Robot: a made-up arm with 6 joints. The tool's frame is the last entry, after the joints.
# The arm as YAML. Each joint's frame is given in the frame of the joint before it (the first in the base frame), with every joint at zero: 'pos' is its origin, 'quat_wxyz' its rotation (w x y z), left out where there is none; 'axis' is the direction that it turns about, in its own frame. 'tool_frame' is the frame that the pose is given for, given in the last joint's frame.
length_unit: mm
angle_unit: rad
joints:
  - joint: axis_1
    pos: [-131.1, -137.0, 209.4]
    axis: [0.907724, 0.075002, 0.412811]
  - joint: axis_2
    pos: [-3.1, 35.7, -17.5]
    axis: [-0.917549, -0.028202, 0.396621]
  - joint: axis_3
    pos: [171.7, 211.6, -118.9]
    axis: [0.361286, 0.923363, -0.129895]
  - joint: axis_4
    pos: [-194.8, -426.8, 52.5]
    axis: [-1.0, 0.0, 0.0]
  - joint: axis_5
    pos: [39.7, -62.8, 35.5]
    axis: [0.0, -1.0, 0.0]
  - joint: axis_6
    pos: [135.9, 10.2, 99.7]
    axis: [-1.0, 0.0, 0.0]
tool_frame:
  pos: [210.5, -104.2, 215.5]
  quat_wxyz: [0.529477, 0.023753, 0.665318, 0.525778]
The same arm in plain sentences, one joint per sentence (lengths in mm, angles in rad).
The arm has six revolute joints in a row. What follows holds with every joint at zero, and every direction is one of the base frame's. The first joint sits 131.1 mm along -x and 137.0 mm along -y and 209.4 mm along +z from the base frame's origin and turns about the direction (0.907724, 0.075002, 0.412811). The second joint sits 3.1 mm along -x and 35.7 mm along +y and 17.5 mm along -z from the first joint and turns about the direction (-0.917549, -0.028202, 0.396621). The third joint sits 171.7 mm along +x and 211.6 mm along +y and 118.9 mm along -z from the second joint and turns about the direction (0.361286, 0.923363, -0.129895). The fourth joint sits 194.8 mm along -x and 426.8 mm along -y and 52.5 mm along +z from the third joint and turns about -x. The fifth joint sits 39.7 mm along +x and 62.8 mm along -y and 35.5 mm along +z from the fourth joint and turns about -y. The sixth joint sits 135.9 mm along +x and 10.2 mm along +y and 99.7 mm along +z from the fifth joint and turns about -x. The tool frame, which is the frame that the pose is given for, sits 210.5 mm along +x and 104.2 mm along -y and 215.5 mm along +z from the sixth joint; its axes are the base frame's turned by roll 1.4154, pitch 0.7472 and yaw 2.2109 rad (as in URDF: about the fixed x, then y, then z).
